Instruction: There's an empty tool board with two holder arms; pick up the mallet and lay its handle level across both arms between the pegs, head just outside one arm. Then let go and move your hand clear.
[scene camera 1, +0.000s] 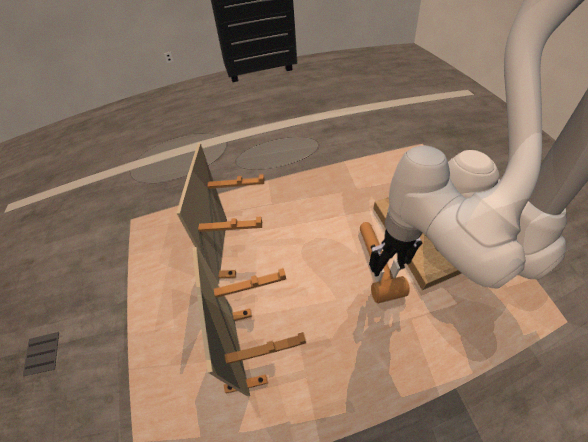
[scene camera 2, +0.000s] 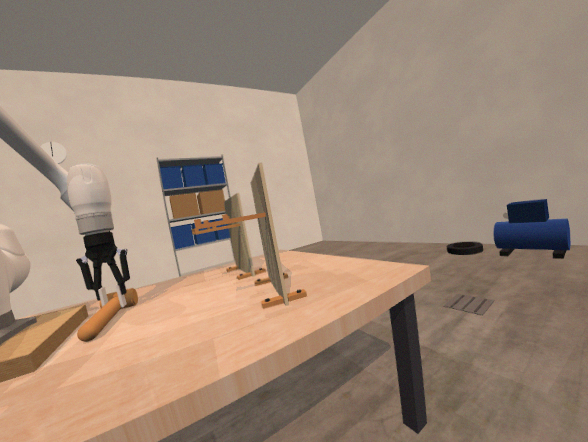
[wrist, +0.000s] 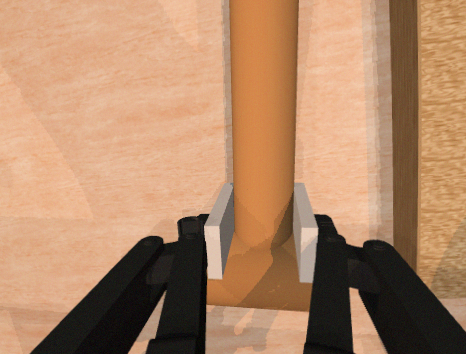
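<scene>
The orange-brown mallet (scene camera 1: 390, 290) (scene camera 2: 95, 324) (wrist: 264, 100) lies on the table (scene camera 1: 300, 235) (scene camera 2: 280, 345). My gripper (scene camera 1: 387, 272) (scene camera 2: 113, 297) (wrist: 263, 202) points down and is shut on the mallet's handle close to the head, a pad against each side. Two upright olive boards stand across the table. The upper board in scene camera 1 (scene camera 1: 199, 192), nearer in scene camera 2 (scene camera 2: 270, 240), bears two empty orange arms (scene camera 1: 220, 184) (scene camera 1: 215, 226) with pegs. The other board (scene camera 1: 220, 325) (scene camera 2: 240, 235) also has two empty arms (scene camera 1: 240, 286) (scene camera 1: 250, 353).
A thick brown wooden slab (scene camera 1: 435, 265) (scene camera 2: 45, 335) (wrist: 442, 125) lies beside the mallet, on the robot's side. Orange feet (scene camera 1: 260, 381) (scene camera 2: 284, 298) stand under the boards. The holder arms stick out toward the mallet's side, well above the table.
</scene>
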